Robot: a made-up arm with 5 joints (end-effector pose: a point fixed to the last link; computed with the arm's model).
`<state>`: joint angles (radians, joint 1 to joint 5).
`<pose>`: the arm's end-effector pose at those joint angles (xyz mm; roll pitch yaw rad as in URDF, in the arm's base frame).
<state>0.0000 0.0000 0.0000 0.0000 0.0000</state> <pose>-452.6 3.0 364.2 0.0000 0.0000 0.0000</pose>
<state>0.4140 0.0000 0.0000 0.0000 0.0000</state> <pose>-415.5 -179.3 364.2 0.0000 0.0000 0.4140</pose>
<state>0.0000 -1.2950 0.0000 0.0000 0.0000</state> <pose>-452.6 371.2 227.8 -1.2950 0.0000 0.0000</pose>
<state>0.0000 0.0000 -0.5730 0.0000 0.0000</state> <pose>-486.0 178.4 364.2 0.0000 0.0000 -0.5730</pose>
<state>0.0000 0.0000 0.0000 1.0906 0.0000</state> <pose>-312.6 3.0 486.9 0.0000 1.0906 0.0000</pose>
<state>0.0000 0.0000 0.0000 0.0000 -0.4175</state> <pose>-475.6 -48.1 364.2 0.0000 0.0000 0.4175</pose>
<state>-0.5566 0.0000 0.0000 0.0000 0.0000</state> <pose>-382.7 241.6 364.2 0.0000 0.0000 -0.5566</pose>
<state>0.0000 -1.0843 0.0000 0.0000 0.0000</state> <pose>-452.6 328.5 281.3 -1.0843 0.0000 0.0000</pose>
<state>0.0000 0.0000 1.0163 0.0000 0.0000</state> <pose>-196.7 -167.6 364.2 0.0000 0.0000 1.0163</pose>
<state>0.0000 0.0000 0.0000 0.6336 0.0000</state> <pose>-387.4 3.0 455.0 0.0000 0.6336 0.0000</pose>
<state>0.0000 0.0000 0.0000 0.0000 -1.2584</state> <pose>-453.0 -156.1 364.2 0.0000 0.0000 1.2584</pose>
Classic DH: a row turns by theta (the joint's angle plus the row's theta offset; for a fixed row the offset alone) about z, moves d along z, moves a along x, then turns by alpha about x. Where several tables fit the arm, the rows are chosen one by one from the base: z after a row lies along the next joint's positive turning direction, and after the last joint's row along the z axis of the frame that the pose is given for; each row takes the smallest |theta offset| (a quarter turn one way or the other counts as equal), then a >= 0, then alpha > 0; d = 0 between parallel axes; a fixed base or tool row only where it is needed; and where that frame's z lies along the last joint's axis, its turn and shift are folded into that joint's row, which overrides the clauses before.
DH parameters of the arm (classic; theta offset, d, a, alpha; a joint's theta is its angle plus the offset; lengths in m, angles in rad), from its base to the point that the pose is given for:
joint 1: 1.5708 0.0525 0.0969 1.5708
joint 2: 0 -0.1715 0.0505 -1.5708
joint 3: 1.5708 0.2577 0.11 1.5708
joint 4: 0 -0.2243 0.062 1.5708
joint 5: 0.6321 0 0.1352 3.1416
tool (fixed): -2.5095 0.054 0 0

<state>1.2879 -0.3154 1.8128 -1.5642 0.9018</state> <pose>-82.5 -23.4 261.4 1.1998 -0.5587 1.7458</pose>
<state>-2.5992 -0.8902 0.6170 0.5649 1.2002</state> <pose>322.6 -143.8 319.4 -1.2575 -0.3377 3.1032</pose>
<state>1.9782 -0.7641 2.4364 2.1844 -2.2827</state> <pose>-493.9 -116.3 38.5 -3.0236 -0.6634 -1.3283</pose>
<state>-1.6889 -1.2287 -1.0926 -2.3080 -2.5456</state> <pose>360.4 508.7 111.4 2.5770 -0.0164 -2.4048</pose>
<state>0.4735 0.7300 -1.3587 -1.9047 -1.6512</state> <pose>-511.2 -160.2 200.4 -1.1891 -0.0663 0.6628</pose>
